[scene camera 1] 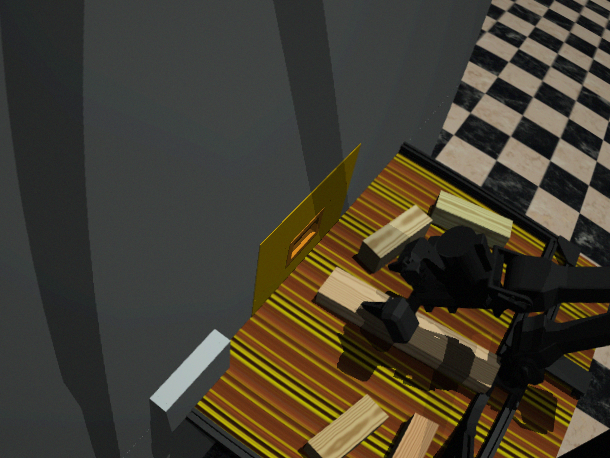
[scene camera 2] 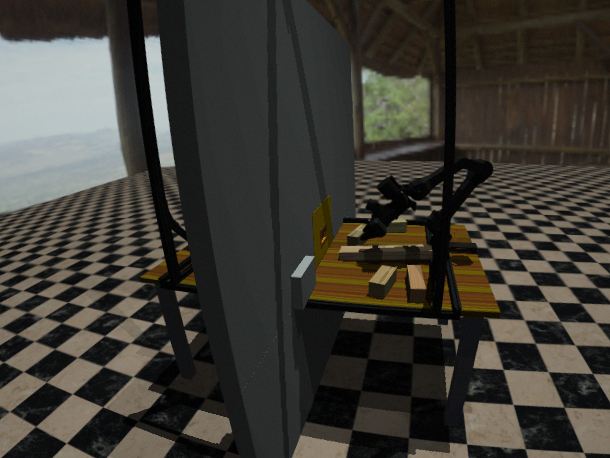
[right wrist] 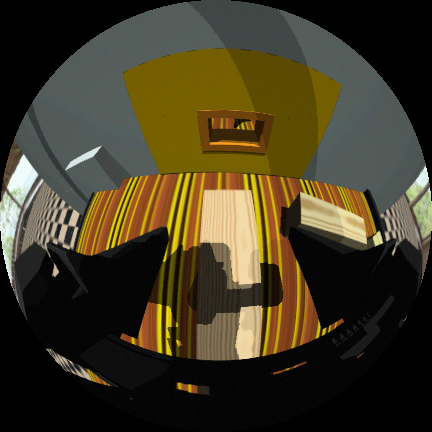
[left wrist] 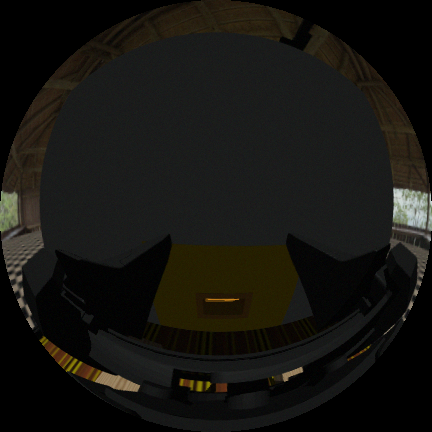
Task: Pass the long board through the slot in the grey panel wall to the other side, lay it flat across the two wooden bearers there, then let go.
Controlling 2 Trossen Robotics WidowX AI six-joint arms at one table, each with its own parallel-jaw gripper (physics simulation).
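Frame: origin at the left arm's base, x ahead, y left, z up, level; millimetres.
Where they show: left gripper, fingertip midpoint: (left wrist: pixel 230 239); right gripper, fingertip midpoint: (scene camera 1: pixel 376 285) (scene camera 2: pixel 361 235) (right wrist: pixel 230 232); right arm's base at its link origin: (scene camera 1: pixel 510 374).
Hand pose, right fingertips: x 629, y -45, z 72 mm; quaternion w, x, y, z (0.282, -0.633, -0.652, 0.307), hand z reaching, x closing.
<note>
Things, the pixels of their top centre, and the offset from my right fingertips. "*": a spot on its surface instead.
- long pale board at a spot on its surface: (right wrist: pixel 227 215) (scene camera 1: pixel 347 290) * dz -57, dx -42, dy +0 mm
- yellow panel at a spot on its surface: (right wrist: pixel 155 100) (scene camera 1: pixel 272 254) * dz +53, dx -146, dy -91 mm
- orange-framed slot at a spot on its surface: (right wrist: pixel 204 132) * dz -8, dx -145, dy -33 mm
- light grey block at a spot on its surface: (scene camera 1: pixel 192 370) * dz +9, dx -129, dy -297 mm
The long pale board (scene camera 1: pixel 345 292) (scene camera 2: pixel 352 252) (right wrist: pixel 227 215) lies flat on the striped table, one end toward the wall. My right gripper (right wrist: pixel 230 233) is open and empty above the board, its fingers apart on either side of it in the right wrist view. The grey panel wall (scene camera 1: pixel 190 125) (scene camera 2: pixel 240 150) (left wrist: pixel 215 140) bears a yellow panel (scene camera 1: pixel 272 260) (right wrist: pixel 155 100) around the orange-framed slot (left wrist: pixel 201 305) (right wrist: pixel 204 132). My left gripper (left wrist: pixel 230 239) is open and empty, facing the wall's other side. Pale wooden pieces (left wrist: pixel 117 381) (left wrist: pixel 293 373) show partly behind it; I cannot tell whether these are the bearers.
Two wood blocks (scene camera 1: pixel 395 232) (scene camera 1: pixel 472 212) lie beyond the board in scene camera 1. Two more blocks (scene camera 2: pixel 382 280) (scene camera 2: pixel 416 285) lie on its near side in scene camera 2. A light grey block (scene camera 1: pixel 192 370) (scene camera 2: pixel 302 280) juts from the wall at the table edge.
</note>
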